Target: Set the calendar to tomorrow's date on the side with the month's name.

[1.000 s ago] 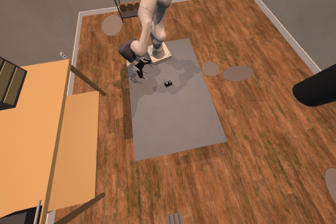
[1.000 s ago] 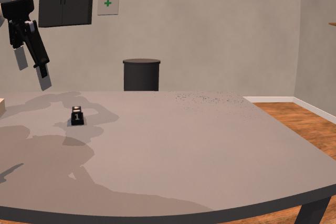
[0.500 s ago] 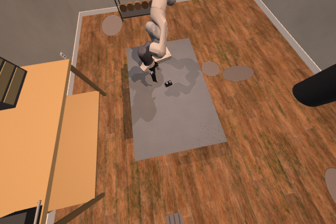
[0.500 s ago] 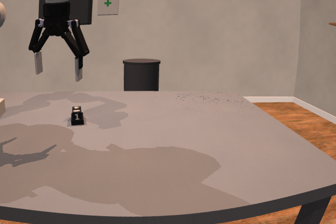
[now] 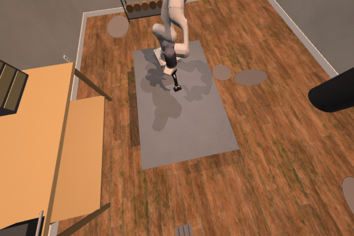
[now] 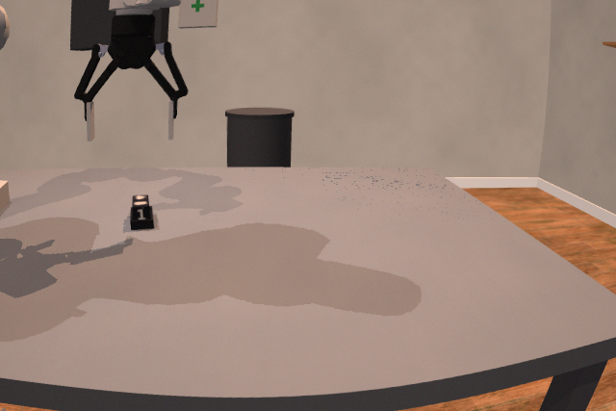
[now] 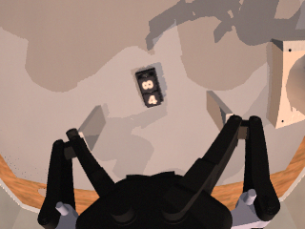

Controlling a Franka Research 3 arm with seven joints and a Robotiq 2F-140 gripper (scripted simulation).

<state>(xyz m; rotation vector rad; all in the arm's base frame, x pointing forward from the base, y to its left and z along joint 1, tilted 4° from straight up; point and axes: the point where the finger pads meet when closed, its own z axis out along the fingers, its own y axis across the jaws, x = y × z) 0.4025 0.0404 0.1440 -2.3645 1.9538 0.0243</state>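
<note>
Right now my hand is 3 cm to the right of the tray and 16 cm above it.
</note>
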